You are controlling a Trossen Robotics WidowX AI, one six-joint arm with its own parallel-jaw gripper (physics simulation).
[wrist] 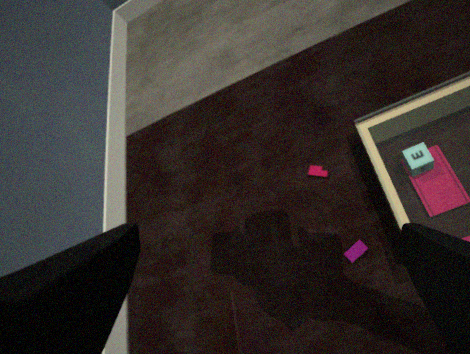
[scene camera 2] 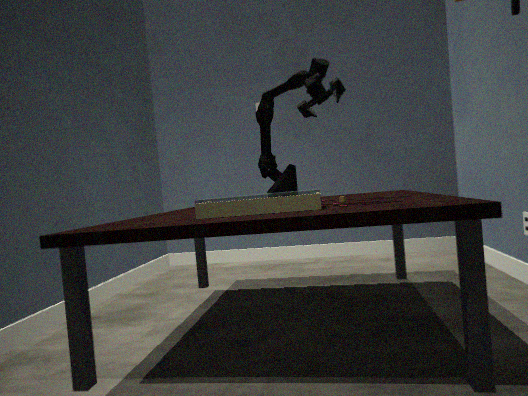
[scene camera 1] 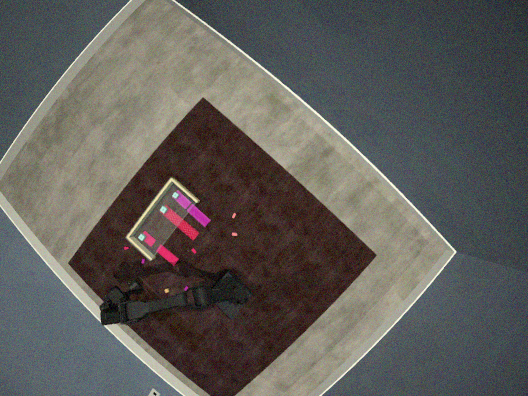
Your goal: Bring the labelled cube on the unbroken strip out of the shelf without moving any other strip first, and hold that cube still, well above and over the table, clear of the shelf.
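Observation:
The low shelf (scene camera 1: 150, 208) (scene camera 2: 257, 206) (wrist: 384, 177) has pale walls and a see-through top. In scene camera 1, three strips reach out of its open side, each with a pale cyan cube at its inner end. The middle red patterned strip (scene camera 1: 180, 223) looks unbroken, under its cube (scene camera 1: 163, 209). The crimson strip (scene camera 1: 167, 254) (wrist: 440, 187) has a clear gap; its cube (scene camera 1: 141, 237) (wrist: 418, 156) shows a dark letter. The magenta strip (scene camera 1: 200, 215) seems to have a narrow break; its cube (scene camera 1: 175, 195) is at the far end. My gripper (scene camera 1: 123, 290) (scene camera 2: 325, 107) (wrist: 269, 236) is open and empty, high above the table beside the shelf.
On the table (scene camera 1: 300, 240), small loose pieces lie around the shelf: red (scene camera 1: 126, 248) (wrist: 317, 171), magenta (scene camera 1: 143, 261) (wrist: 356, 251), another red (scene camera 1: 194, 250), another magenta (scene camera 1: 186, 288), yellow (scene camera 1: 166, 290), and two salmon ones farther out.

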